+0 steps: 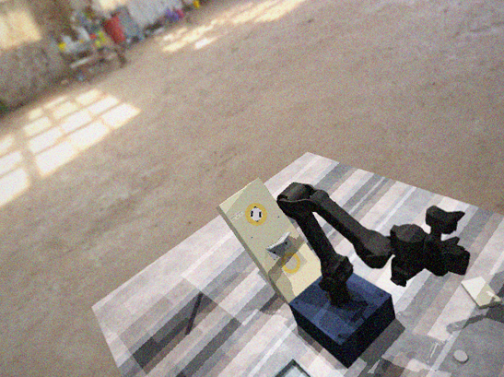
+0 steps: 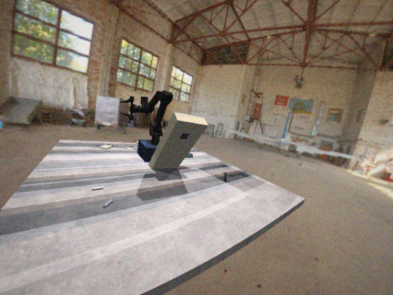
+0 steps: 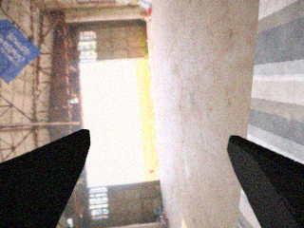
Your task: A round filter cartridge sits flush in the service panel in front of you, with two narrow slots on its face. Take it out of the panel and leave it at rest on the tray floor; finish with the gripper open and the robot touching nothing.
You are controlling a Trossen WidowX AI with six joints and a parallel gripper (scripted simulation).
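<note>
Now: the round white filter cartridge 53 cm ahead of my gripper tip, 34 cm to the left of it and 6 cm below it. From my gripper tip the other things lie so: grey-blue tray: 6 cm ahead, 54 cm to the left, 32 cm below; then cream service panel: 48 cm ahead, 34 cm to the left, 14 cm below.
</note>
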